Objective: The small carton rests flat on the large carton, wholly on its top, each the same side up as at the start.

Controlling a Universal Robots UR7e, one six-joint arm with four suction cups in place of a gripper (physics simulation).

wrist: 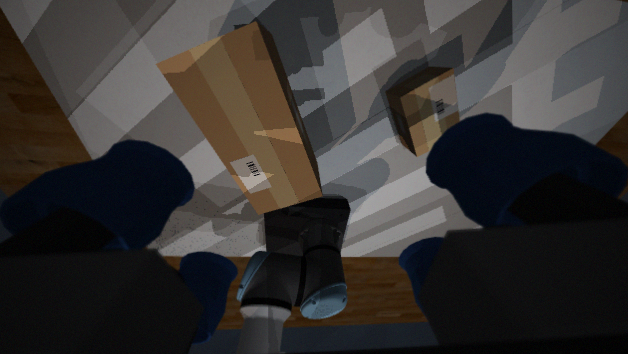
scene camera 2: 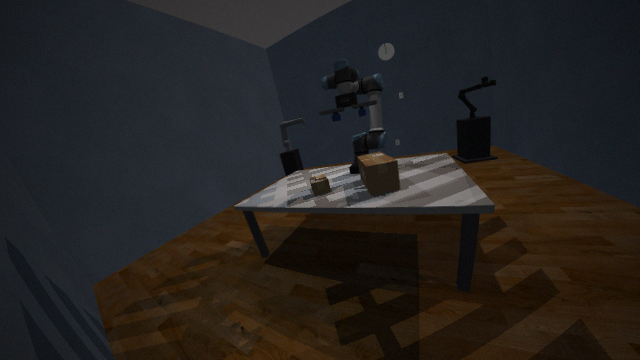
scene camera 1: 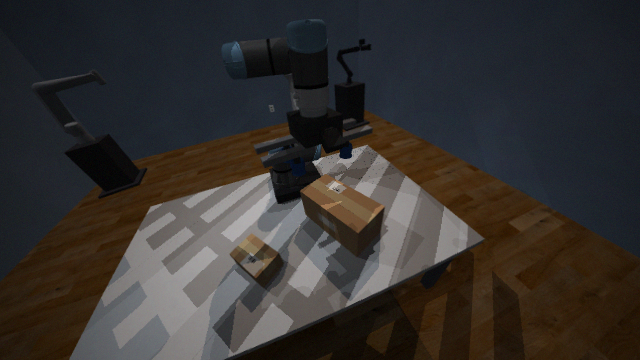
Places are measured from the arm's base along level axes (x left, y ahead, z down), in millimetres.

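Pixels of known places: hand, its tool point: (wrist: 313, 224) (scene camera 2: 349, 118) (scene camera 1: 317, 157); arm's base, origin of its link: (wrist: 320, 234) (scene camera 1: 286, 179).
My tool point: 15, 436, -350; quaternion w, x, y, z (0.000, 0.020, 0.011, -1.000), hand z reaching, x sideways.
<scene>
Ahead of a thing's pixels: the offset from my tool point to its middle, as dx, dy, dz. Level surfaces: height alone.
The small carton {-280, -53, +362} (scene camera 1: 255, 257) (scene camera 2: 320, 185) (wrist: 430, 110) stands on the table, a label and tape on its top. The large carton {+90, -49, +324} (scene camera 1: 342, 212) (scene camera 2: 380, 173) (wrist: 245, 120) stands on the table apart from it, nearer the arm's base, with a tape strip and a label on top. My suction gripper (scene camera 1: 320, 159) (scene camera 2: 349, 115) hangs high above the table with its blue cups pointing down. The cups touch neither carton and hold nothing. In the wrist view the right cup overlaps the small carton's edge in the picture.
The white table {dz +402} (scene camera 1: 170, 250) (scene camera 2: 280, 200) carries both cartons and the arm's dark base (scene camera 1: 290, 192) at its back edge. Two other arms on dark pedestals (scene camera 1: 107, 165) (scene camera 1: 350, 102) stand on the wooden floor beyond the table. Striped shadows cross the table top.
</scene>
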